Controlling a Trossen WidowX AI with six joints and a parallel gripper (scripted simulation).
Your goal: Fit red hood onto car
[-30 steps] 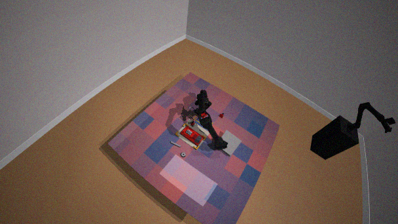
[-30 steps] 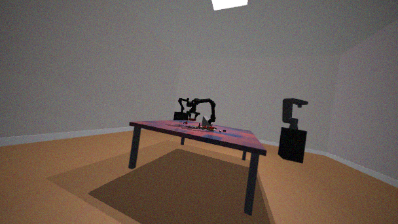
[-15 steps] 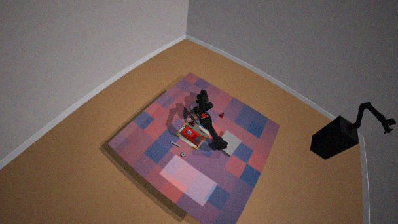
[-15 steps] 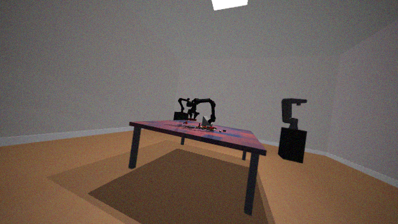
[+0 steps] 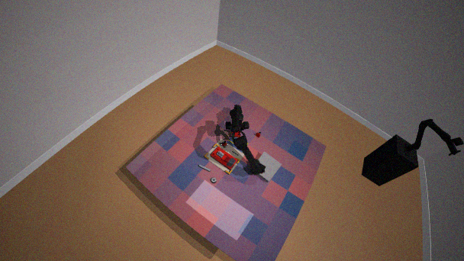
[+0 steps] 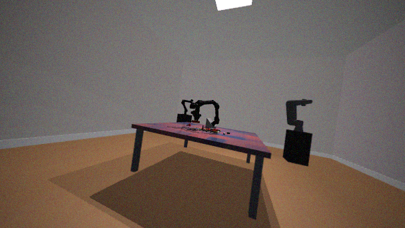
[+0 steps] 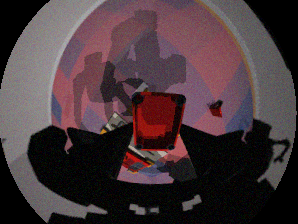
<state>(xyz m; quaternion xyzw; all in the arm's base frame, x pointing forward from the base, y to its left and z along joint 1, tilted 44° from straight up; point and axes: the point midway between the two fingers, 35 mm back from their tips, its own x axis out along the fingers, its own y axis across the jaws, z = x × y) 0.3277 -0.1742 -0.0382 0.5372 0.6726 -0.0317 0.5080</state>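
Now: the red hood 10 mm below my gripper tip. The rest, counted from my gripper tip: thin grey stick: 20 mm ahead, 390 mm to the left, 90 mm below.
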